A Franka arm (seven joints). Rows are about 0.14 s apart.
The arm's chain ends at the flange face. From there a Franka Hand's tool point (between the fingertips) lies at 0.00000 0.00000 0.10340 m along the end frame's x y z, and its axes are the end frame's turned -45 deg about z.
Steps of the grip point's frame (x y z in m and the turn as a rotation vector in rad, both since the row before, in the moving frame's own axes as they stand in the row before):
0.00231 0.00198 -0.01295 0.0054 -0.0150 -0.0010
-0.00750 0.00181 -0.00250 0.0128 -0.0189 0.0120
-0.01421 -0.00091 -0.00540 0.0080 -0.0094 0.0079
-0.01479 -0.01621 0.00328 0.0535 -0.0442 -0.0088
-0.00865 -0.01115 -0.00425 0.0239 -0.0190 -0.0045
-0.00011 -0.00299 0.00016 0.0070 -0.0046 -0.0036
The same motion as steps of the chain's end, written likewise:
0.00452 -0.00094 -0.01294 -0.0068 -0.0144 -0.0010
-0.00170 0.00615 -0.00247 -0.0043 -0.0224 0.0120
-0.00942 0.00931 -0.00539 -0.0010 -0.0123 0.0079
-0.01478 -0.00036 0.00353 0.0066 -0.0691 -0.0088
-0.01086 -0.00142 -0.00420 0.0035 -0.0303 -0.0045
-0.00134 -0.00186 0.00016 0.0017 -0.0082 -0.0036

